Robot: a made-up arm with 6 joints.
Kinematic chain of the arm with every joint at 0, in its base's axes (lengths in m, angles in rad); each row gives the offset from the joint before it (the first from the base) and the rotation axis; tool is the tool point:
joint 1: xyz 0 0 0.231 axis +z
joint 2: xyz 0 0.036 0 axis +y
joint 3: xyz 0 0 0.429 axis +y
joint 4: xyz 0 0 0.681 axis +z
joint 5: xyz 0 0 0 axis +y
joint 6: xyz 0 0 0.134 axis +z
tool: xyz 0 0 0
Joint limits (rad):
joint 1: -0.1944..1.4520
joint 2: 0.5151..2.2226
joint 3: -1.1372..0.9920
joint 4: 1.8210..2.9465
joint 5: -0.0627..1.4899
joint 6: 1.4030..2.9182
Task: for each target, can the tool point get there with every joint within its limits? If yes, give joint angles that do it. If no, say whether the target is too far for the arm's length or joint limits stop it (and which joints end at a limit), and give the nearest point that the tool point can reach.
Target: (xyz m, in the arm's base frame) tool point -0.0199 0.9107 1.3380
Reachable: no: too far | nearest point 0.0213 0.7855 1.1914 | short by 0.197 m
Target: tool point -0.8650 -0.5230 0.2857
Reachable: no: joint limits stop it (at a limit: joint 2, joint 3, joint 4, joint 5) | nearest point -0.2607 -0.1576 1.0902 | short by 1.070 m
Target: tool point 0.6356 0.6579 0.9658
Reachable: yes | joints 0.6766 1.0811 -0.1839 2.4024 1.0649 2.6253
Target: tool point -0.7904 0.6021 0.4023
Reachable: no: joint limits stop it (at a limit: joint 1, joint 3, joint 4, joint 5) | nearest point -0.0585 0.9053 0.5340 | short by 0.803 m
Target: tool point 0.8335 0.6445 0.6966
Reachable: yes | joints 0.5620 1.6264 -0.6661 2.1791 0.6349 2.5883
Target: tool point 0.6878 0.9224 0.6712
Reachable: yes | joints 0.8609 1.2421 -0.0018 2.3683 0.4842 2.1123
